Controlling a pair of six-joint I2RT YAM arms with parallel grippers.
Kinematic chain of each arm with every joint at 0, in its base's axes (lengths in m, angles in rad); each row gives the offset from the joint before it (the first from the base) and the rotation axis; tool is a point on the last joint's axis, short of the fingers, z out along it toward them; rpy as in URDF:
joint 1: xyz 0 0 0.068 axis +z
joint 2: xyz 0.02 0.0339 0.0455 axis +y
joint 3: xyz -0.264 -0.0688 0 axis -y
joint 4: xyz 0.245 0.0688 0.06 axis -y
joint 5: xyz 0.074 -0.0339 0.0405 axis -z
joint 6: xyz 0.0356 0 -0.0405 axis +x
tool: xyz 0 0 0 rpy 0 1.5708 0
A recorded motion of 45 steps. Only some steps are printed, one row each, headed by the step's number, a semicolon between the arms.
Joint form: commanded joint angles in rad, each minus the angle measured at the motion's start. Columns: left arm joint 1, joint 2, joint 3, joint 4, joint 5, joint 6; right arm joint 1, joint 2, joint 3, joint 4, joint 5, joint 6.
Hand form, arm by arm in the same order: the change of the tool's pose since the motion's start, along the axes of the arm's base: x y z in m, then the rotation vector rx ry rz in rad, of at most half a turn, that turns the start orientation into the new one. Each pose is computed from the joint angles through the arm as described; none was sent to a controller.
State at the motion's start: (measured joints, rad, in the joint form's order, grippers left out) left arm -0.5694 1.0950 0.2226 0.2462 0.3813 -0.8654; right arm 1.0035 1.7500 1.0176 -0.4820 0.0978 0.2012
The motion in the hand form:
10: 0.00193 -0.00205 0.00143 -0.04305 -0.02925 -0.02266; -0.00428 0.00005 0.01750 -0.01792 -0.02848 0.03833
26: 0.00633 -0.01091 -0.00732 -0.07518 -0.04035 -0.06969; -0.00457 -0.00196 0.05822 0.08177 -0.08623 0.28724
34: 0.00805 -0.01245 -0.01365 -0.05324 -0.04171 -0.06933; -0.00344 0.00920 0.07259 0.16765 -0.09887 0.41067
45: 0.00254 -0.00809 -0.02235 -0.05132 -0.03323 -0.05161; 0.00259 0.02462 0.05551 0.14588 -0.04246 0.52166
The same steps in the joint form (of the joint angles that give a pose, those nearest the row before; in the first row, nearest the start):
10: 0.0019 0.0168 -0.0087 0.0746 0.0318 -0.0033; 0.0137 -0.0396 0.0294 -0.0652 0.0229 -0.0351
26: -0.0181 0.1332 -0.0165 0.2270 0.0656 -0.0059; -0.0015 -0.1412 0.0669 -0.0777 -0.0925 -0.2753
34: -0.0220 0.1819 -0.0177 0.2600 0.0513 0.0094; 0.0036 -0.1383 0.1131 -0.0525 -0.1866 -0.3616
45: -0.0213 0.1981 -0.0595 0.3150 0.0390 -0.0036; 0.0057 -0.0411 0.1627 -0.0683 -0.2549 -0.4515

